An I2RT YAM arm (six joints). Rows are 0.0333 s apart.
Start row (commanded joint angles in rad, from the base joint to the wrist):
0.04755, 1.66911, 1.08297, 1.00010, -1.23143, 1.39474
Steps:
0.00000, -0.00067, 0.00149, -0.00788, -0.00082, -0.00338
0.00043, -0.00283, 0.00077, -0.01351, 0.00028, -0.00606
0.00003, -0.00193, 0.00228, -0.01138, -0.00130, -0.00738
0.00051, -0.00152, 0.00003, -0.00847, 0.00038, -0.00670
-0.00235, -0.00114, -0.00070, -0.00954, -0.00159, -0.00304
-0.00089, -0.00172, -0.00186, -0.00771, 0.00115, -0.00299
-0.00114, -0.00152, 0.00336, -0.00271, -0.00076, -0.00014
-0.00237, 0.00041, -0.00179, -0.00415, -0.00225, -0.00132
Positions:
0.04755, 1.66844, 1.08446, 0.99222, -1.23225, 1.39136
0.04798, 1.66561, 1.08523, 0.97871, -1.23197, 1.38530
0.04801, 1.66368, 1.08751, 0.96733, -1.23327, 1.37792
0.04852, 1.66216, 1.08754, 0.95886, -1.23289, 1.37122
0.04617, 1.66102, 1.08684, 0.94932, -1.23448, 1.36818
0.04528, 1.65930, 1.08498, 0.94161, -1.23333, 1.36519
0.04414, 1.65778, 1.08834, 0.93890, -1.23409, 1.36505
0.04177, 1.65819, 1.08655, 0.93475, -1.23634, 1.36373

